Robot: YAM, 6 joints.
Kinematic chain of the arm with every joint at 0, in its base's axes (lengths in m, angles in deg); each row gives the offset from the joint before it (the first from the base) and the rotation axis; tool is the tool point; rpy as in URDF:
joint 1: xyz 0 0 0.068 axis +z
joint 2: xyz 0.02 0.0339 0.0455 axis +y
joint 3: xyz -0.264 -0.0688 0 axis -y
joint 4: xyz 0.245 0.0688 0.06 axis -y
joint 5: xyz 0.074 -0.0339 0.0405 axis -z
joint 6: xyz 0.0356 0 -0.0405 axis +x
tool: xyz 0 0 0 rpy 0 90 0
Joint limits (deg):
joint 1: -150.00..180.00
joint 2: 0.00..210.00
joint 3: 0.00..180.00
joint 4: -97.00..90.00
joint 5: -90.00..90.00
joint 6: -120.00..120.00
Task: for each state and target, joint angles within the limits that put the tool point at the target. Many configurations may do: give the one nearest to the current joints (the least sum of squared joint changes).
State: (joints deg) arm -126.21 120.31 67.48 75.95 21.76 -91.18
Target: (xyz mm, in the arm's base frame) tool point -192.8 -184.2 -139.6
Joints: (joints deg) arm -133.44 162.74 43.69 63.60 22.03 -91.18
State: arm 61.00 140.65 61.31 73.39 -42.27 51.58
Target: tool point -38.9 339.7 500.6
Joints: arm 92.49 98.75 91.99 79.02 -42.62 51.58
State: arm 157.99 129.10 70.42 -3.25 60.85 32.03
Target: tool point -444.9 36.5 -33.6
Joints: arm 179.12 149.33 83.85 2.17 56.39 32.03
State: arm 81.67 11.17 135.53 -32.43 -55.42 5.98
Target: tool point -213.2 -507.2 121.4
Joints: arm 70.62 0.00 179.25 -46.68 -67.08 5.98
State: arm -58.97 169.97 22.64 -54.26 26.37 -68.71
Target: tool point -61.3 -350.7 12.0
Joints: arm -96.92 135.01 73.72 -40.61 31.49 -68.71
